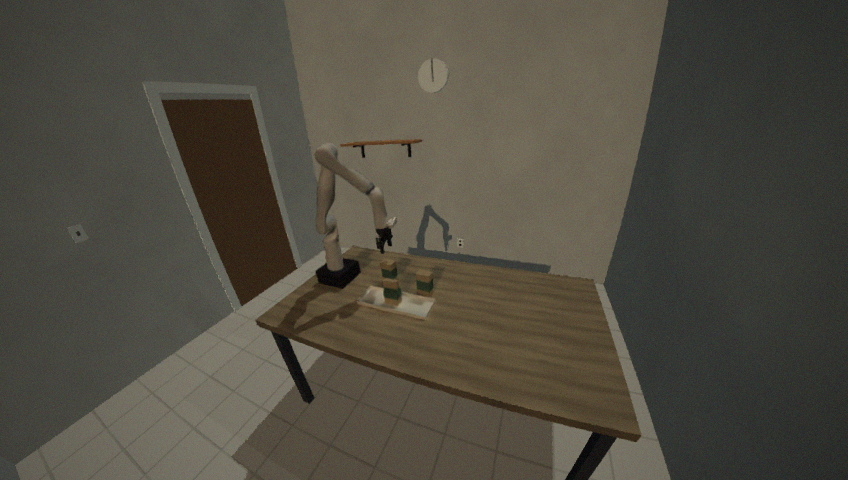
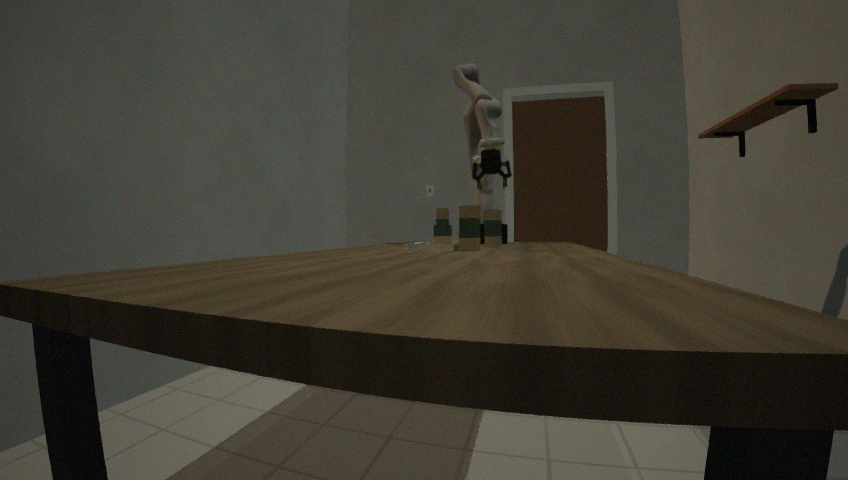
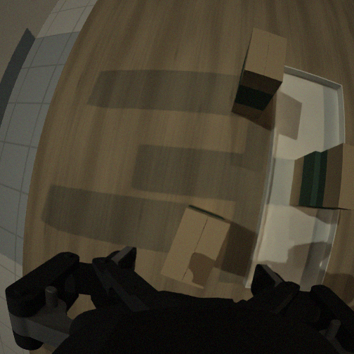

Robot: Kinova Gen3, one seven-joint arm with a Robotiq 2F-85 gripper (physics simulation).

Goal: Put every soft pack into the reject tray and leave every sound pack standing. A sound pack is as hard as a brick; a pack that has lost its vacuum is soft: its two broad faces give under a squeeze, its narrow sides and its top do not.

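Where they show: gripper, between the fingertips: (image 1: 386, 249) (image 2: 492, 189); arm's base, origin of its link: (image 1: 336, 267) (image 2: 482, 224).
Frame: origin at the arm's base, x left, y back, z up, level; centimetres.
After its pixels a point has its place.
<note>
Three tan packs with dark green bands stand upright. The pack nearest the arm's base (image 1: 388, 269) (image 2: 492, 228) (image 3: 202, 231) stands on the table beside the tray. A second pack (image 1: 424, 283) @(x -10.0, y -57.4, z 0.0 cm) (image 2: 469, 227) @(x -7.6, y -61.0, z -1.8 cm) (image 3: 260, 67) stands on the table near the tray's other end. A third pack (image 1: 391, 291) @(x -18.7, y -41.7, z -0.4 cm) (image 2: 442, 229) @(x -16.8, y -45.2, z -2.3 cm) (image 3: 314, 179) stands inside the white reject tray (image 1: 416, 305) @(x -18.0, y -54.2, z -8.7 cm) (image 2: 416, 246) @(x -23.9, y -61.8, z -7.6 cm) (image 3: 314, 90). My gripper (image 1: 385, 248) @(x 1.7, y -33.8, z 13.0 cm) (image 2: 492, 184) @(x 1.7, y -33.8, z 13.0 cm) (image 3: 194, 270) is open and empty, above the pack nearest the base, with a gap between fingertips and pack top. Softness cannot be seen.
The packs and tray are on a wooden table (image 1: 505, 333) @(x -32.1, y -98.6, z -9.0 cm) (image 2: 368, 297) @(x -18.8, y -137.0, z -9.0 cm) (image 3: 115, 130). The arm's black base (image 1: 338, 273) @(x -6.5, y -4.7, z -0.1 cm) stands at the table's left end. A wall shelf (image 1: 380, 142) (image 2: 767, 110) hangs above the table's height.
</note>
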